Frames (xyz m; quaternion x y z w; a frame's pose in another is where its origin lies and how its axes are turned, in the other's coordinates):
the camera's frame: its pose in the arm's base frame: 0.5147 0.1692 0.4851 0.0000 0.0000 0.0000 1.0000
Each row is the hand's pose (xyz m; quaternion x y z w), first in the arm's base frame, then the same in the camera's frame.
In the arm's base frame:
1: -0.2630 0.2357 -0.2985 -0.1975 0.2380 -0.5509 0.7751
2: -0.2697 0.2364 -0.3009 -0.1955 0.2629 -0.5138 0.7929
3: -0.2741 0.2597 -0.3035 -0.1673 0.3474 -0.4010 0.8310
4: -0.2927 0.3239 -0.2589 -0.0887 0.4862 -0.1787 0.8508
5: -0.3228 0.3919 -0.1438 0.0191 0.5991 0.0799 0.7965
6: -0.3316 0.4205 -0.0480 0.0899 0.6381 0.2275 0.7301
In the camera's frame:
1: -0.7777 0.0665 -0.7836 -0.1975 0.2380 -0.5509 0.7751
2: -0.7844 0.0672 -0.7860 -0.1955 0.2629 -0.5138 0.7929
3: -0.7888 0.0905 -0.7886 -0.1673 0.3474 -0.4010 0.8310
4: -0.8074 0.1547 -0.7440 -0.0887 0.4862 -0.1787 0.8508
5: -0.8375 0.2227 -0.6289 0.0191 0.5991 0.0799 0.7965
6: -0.8463 0.2513 -0.5331 0.0899 0.6381 0.2275 0.7301

